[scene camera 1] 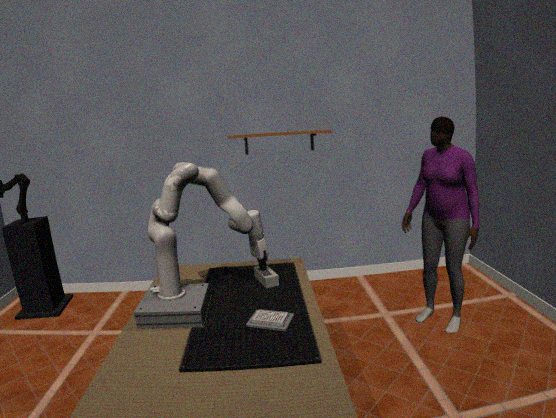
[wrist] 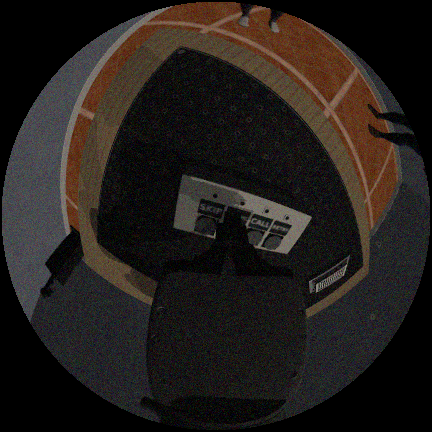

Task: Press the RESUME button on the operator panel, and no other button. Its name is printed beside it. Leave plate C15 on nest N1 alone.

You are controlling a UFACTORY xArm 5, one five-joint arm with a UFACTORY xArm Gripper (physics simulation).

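Seen in the pictures: gripper, between the fingertips: (scene camera 1: 263, 269) (wrist: 229, 221); arm's base, origin of its link: (scene camera 1: 171, 294).
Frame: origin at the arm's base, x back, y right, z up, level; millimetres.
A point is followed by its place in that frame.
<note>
The operator panel (scene camera 1: 268, 280) {y -80, x -451, z -25 mm} (wrist: 192, 187) {y -237, x -463, z -10 mm} is a light grey box on the black mat. In the wrist view its labels read SKIP, a mostly covered one, CALL and a blurred one at the right. The SKIP button (wrist: 205, 224) {y -206, x -430, z -7 mm}, the CALL button (wrist: 256, 236) {y -144, x -444, z -7 mm} and the rightmost button (wrist: 273, 242) {y -116, x -446, z -7 mm} show. The RESUME button is hidden behind the fingers, between SKIP and CALL. My gripper (scene camera 1: 263, 267) {y -184, x -448, z -5 mm} (wrist: 229, 221) {y -184, x -448, z -5 mm} is shut and empty, its tips at or just over that hidden button; contact cannot be told. Plate C15 (scene camera 1: 270, 317) {y 251, x -395, z -38 mm} (wrist: 332, 281) {y 276, x -389, z -38 mm} lies on nest N1 (scene camera 1: 254, 326) {y 270, x -327, z -57 mm}, apart from the gripper.
The black mat (scene camera 1: 235, 350) {y 406, x -237, z -63 mm} (wrist: 150, 150) {y -318, x -466, z -63 mm} lies on the wooden table (scene camera 1: 130, 385) {y 518, x 124, z -76 mm}. The arm's grey base (scene camera 1: 170, 317) {y 166, x 0, z -26 mm} stands at the mat's left. A person (scene camera 1: 447, 185) stands on the floor at the right. A wall shelf (scene camera 1: 280, 134) is behind. A dark pedestal (scene camera 1: 35, 265) stands at the far left.
</note>
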